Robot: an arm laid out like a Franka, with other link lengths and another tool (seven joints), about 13 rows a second.
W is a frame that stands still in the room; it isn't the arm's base.
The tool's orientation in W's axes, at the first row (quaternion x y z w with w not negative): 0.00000 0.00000 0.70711 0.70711
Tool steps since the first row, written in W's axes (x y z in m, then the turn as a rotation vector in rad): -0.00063 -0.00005 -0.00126 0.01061 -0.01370 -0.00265; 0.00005 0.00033 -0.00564 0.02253 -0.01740 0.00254; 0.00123 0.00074 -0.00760 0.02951 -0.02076 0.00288; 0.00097 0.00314 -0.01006 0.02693 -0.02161 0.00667; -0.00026 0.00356 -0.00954 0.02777 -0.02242 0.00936; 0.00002 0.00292 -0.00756 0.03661 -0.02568 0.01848; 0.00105 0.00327 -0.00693 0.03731 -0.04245 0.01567; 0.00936 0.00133 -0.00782 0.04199 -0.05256 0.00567; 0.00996 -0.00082 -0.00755 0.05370 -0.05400 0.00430; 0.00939 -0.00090 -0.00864 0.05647 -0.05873 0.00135; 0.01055 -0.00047 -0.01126 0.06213 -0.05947 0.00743; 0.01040 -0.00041 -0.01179 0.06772 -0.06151 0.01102
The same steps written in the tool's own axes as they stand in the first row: -0.00005 0.00063 -0.00126 -0.01370 -0.01061 -0.00265; 0.00033 -0.00005 -0.00564 -0.01740 -0.02253 0.00254; 0.00074 -0.00123 -0.00760 -0.02076 -0.02951 0.00288; 0.00314 -0.00097 -0.01006 -0.02161 -0.02693 0.00667; 0.00356 0.00026 -0.00954 -0.02242 -0.02777 0.00936; 0.00292 -0.00002 -0.00756 -0.02568 -0.03661 0.01848; 0.00327 -0.00105 -0.00693 -0.04245 -0.03731 0.01567; 0.00133 -0.00936 -0.00782 -0.05256 -0.04199 0.00567; -0.00082 -0.00996 -0.00755 -0.05400 -0.05370 0.00430; -0.00090 -0.00939 -0.00864 -0.05873 -0.05647 0.00135; -0.00047 -0.01055 -0.01126 -0.05947 -0.06213 0.00743; -0.00041 -0.01040 -0.01179 -0.06151 -0.06772 0.01102
